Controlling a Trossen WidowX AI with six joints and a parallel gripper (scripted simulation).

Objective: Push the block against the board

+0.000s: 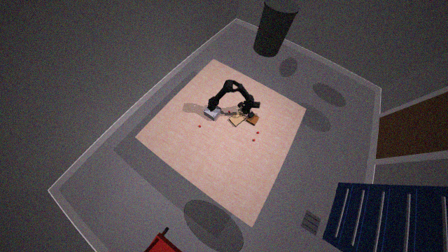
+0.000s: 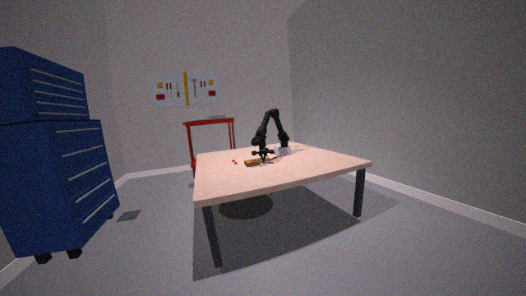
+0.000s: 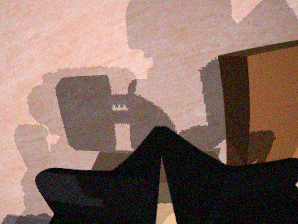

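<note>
My gripper tip is now 10 cm to the left of the pale tan flat piece, 1 cm below it and 1 cm past it. Round my gripper tip: square block 10 cm ahead, 1 cm to the left, 1 cm above.
</note>
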